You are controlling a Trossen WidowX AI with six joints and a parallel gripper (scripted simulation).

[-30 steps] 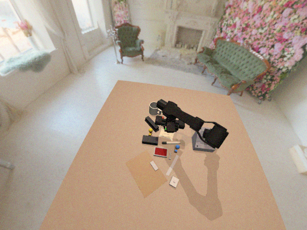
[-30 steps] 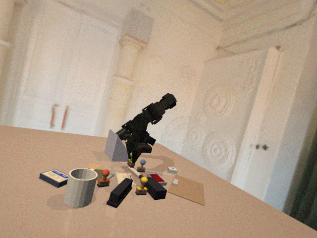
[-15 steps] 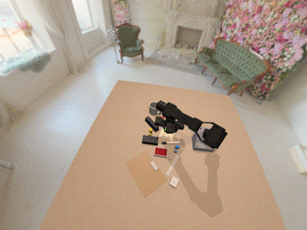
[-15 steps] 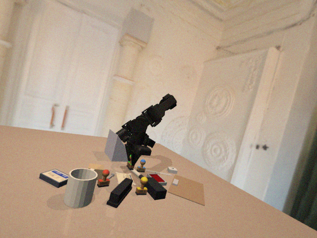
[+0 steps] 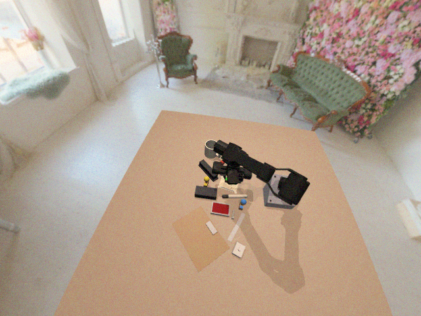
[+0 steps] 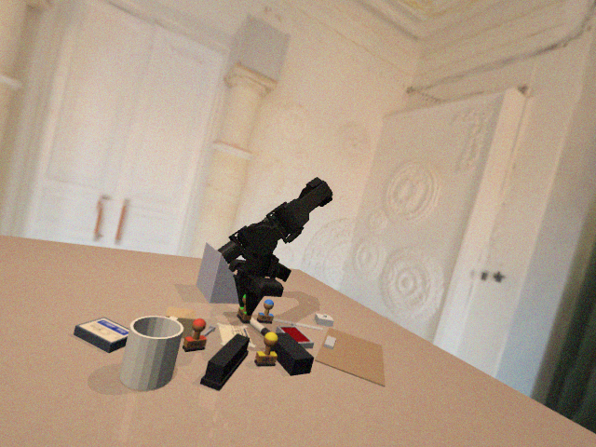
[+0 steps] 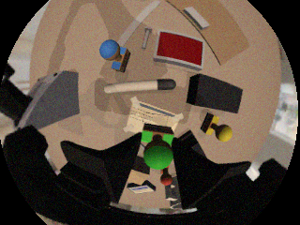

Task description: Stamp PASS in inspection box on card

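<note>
Now: the cream card 70 mm below my gripper tip, 10 mm to the right of it and 10 mm behind it. The rest, counted from my gripper tip: yellow-knobbed stamp (110 mm ahead, 40 mm below, 20 mm to the left); green-knobbed stamp (right at my gripper tip); white marker (60 mm to the left, 50 mm below, 30 mm behind).
</note>
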